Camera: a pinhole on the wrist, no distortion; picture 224 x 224 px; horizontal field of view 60.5 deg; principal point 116.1 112.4 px. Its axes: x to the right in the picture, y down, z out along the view. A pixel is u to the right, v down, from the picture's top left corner.
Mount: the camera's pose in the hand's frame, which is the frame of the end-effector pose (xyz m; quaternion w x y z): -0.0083 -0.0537 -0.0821 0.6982 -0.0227 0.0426 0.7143
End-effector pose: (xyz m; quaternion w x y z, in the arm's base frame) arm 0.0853 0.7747 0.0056 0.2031 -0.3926 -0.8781 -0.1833
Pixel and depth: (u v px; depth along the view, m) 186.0 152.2 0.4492
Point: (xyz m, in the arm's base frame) 0.1805 0.9800 -0.3168
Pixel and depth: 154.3 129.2 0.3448
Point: 0.0847 0.9075 -0.2198
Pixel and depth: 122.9 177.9 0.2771
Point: 0.0864 0.7974 -0.2118
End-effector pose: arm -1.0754 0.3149 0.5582 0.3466 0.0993 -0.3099 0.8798
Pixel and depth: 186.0 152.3 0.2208
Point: -1.0743 0.1806 0.6206
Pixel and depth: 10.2 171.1 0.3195
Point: -0.8814 0.2218 0.8190
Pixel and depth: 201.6 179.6 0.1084
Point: -1.0458 0.2747 0.5569
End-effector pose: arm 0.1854 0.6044 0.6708 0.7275 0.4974 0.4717 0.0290
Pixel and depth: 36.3 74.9 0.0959
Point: 0.1690 0.5577 0.5995
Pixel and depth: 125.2 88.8 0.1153
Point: 0.1971 0.5680 0.6389
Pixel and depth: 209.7 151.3 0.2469
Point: 0.3029 0.5135 0.7819
